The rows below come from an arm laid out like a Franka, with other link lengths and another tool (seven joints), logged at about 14 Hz.
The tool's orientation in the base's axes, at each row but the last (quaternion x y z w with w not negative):
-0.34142 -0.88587 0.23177 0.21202
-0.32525 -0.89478 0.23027 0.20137
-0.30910 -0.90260 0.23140 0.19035
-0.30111 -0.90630 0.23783 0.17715
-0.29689 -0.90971 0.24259 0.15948
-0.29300 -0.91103 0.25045 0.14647
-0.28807 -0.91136 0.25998 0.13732
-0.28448 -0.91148 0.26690 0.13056
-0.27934 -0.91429 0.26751 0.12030
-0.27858 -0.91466 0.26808 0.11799
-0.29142 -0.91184 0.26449 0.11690
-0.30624 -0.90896 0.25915 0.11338
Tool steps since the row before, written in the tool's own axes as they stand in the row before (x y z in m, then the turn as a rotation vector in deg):
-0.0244 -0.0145 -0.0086 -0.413 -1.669 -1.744
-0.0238 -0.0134 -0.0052 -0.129 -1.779 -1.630
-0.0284 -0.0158 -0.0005 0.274 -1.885 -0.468
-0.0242 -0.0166 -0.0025 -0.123 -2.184 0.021
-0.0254 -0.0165 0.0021 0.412 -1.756 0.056
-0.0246 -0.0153 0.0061 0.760 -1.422 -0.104
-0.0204 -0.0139 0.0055 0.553 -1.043 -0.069
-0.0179 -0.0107 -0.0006 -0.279 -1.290 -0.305
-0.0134 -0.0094 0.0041 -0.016 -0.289 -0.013
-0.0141 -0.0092 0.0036 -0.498 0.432 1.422
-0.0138 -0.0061 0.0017 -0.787 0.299 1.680
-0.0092 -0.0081 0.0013 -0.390 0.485 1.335
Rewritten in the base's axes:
0.0138 -0.0244 0.0097 0.365 -0.927 2.237
0.0129 -0.0237 0.0065 0.052 -0.843 2.264
0.0137 -0.0293 0.0032 -0.860 -1.005 1.448
0.0118 -0.0261 0.0067 -0.925 -1.625 1.135
0.0111 -0.0281 0.0034 -1.155 -1.005 0.955
0.0098 -0.0280 0.0003 -1.209 -0.499 0.949
0.0077 -0.0241 0.0011 -0.886 -0.372 0.689
0.0098 -0.0177 0.0050 -0.236 -0.936 0.951
0.0052 -0.0160 0.0009 -0.111 -0.206 0.170
0.0061 -0.0161 0.0012 0.080 -0.586 -1.451
0.0076 -0.0131 0.0011 0.155 -0.956 -1.610
0.0027 -0.0117 0.0029 0.061 -0.447 -1.402

